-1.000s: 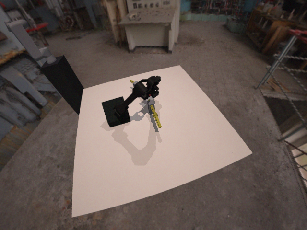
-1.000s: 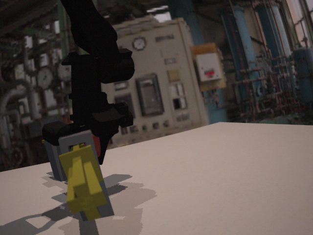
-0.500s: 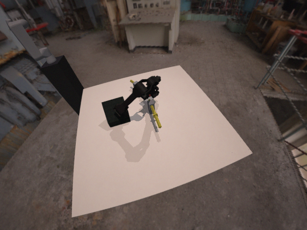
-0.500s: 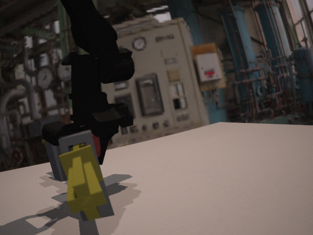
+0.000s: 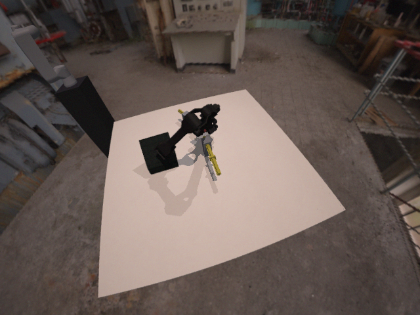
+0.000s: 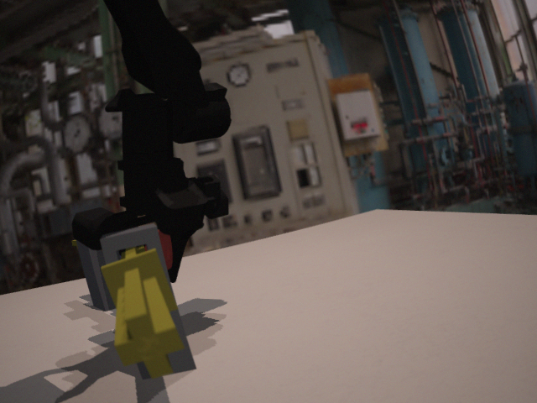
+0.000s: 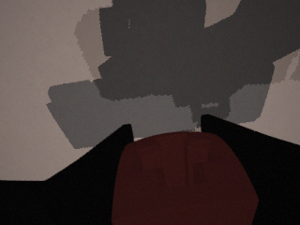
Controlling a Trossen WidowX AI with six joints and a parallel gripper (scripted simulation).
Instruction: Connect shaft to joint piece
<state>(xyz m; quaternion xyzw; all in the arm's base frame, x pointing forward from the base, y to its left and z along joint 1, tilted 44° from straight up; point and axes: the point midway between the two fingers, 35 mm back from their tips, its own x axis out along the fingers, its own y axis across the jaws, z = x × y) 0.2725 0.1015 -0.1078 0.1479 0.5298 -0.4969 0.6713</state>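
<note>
Right now the dark red joint piece is 40 mm above my gripper tip.
</note>
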